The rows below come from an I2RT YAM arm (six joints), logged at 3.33 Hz.
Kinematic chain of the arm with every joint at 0, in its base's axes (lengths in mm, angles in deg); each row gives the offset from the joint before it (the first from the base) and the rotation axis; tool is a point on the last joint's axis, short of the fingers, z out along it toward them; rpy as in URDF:
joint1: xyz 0 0 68 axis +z
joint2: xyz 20 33.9 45.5 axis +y
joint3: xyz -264 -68.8 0 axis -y
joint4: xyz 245 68.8 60 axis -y
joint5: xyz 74 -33.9 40.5 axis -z
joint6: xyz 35.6 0 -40.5 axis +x
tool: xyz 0 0 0 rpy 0 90 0
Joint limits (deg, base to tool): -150..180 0..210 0..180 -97..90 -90..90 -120..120
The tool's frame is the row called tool.
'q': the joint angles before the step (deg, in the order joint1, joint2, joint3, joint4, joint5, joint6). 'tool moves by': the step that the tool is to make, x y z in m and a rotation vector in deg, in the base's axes. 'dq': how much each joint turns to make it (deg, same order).
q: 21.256, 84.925, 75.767, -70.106, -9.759, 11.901
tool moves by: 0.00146, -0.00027, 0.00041, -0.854, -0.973, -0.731
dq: -0.001, -0.001, 0.064, 0.612, 1.268, 0.502
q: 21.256, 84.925, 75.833, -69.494, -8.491, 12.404
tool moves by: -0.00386, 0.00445, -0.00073, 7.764, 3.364, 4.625
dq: -0.001, 0.001, -0.372, -0.634, -9.180, -3.017
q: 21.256, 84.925, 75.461, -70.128, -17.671, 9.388
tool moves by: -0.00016, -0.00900, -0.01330, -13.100, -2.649, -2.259
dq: -0.044, 0.000, -2.513, 0.240, 13.354, 0.065
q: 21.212, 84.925, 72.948, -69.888, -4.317, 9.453
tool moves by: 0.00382, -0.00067, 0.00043, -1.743, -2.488, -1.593
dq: -0.067, 0.001, -0.001, 1.750, 2.732, 1.114
